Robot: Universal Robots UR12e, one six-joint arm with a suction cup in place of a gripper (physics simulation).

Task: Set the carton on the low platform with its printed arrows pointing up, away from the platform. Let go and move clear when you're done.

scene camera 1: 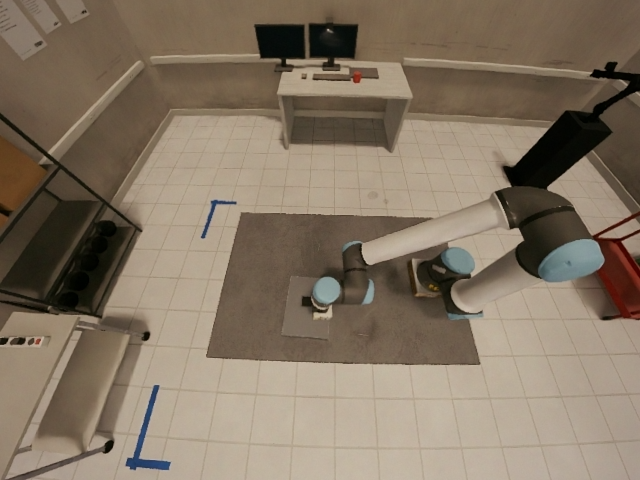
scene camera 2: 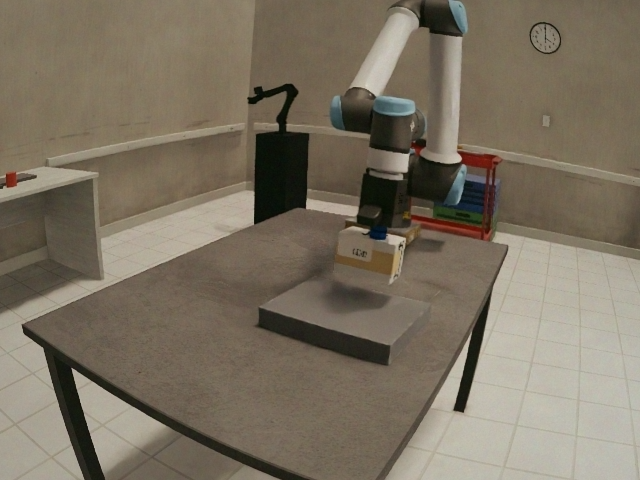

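Seen in the pictures: hand at its tool point: (scene camera 2: 376, 243); arm's base at its link origin: (scene camera 1: 432, 276).
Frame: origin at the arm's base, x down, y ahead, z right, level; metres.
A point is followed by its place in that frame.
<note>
The carton (scene camera 1: 323, 314) {y 0.616, x -0.140, z -0.294 m} (scene camera 2: 361, 261) {y 0.670, x -0.093, z -0.233 m}, white with a yellow-tan band and a printed label, hangs from my suction gripper (scene camera 2: 378, 233). The blue cup is pressed on its upper side. In scene camera 2 the carton is in the air above the low grey platform (scene camera 1: 295, 326) {y 0.756, x 0.008, z -0.338 m} (scene camera 2: 305, 310) {y 0.772, x 0.008, z -0.156 m}, with a gap and a shadow below it. Black marks show on its narrow right face in that view; which way the arrows point is too small to tell. In scene camera 1 the wrist covers the cup and part of the carton.
The platform lies on the dark grey table (scene camera 1: 248, 248) {y 1.127, x 0.056, z 0.114 m} (scene camera 2: 206, 372) {y 1.056, x 0.056, z -0.108 m}. The robot's base stands on the same table, behind the carton in scene camera 2. A black pedestal (scene camera 1: 560, 147) (scene camera 2: 280, 175) and a red cart (scene camera 2: 488, 198) stand beyond the table.
</note>
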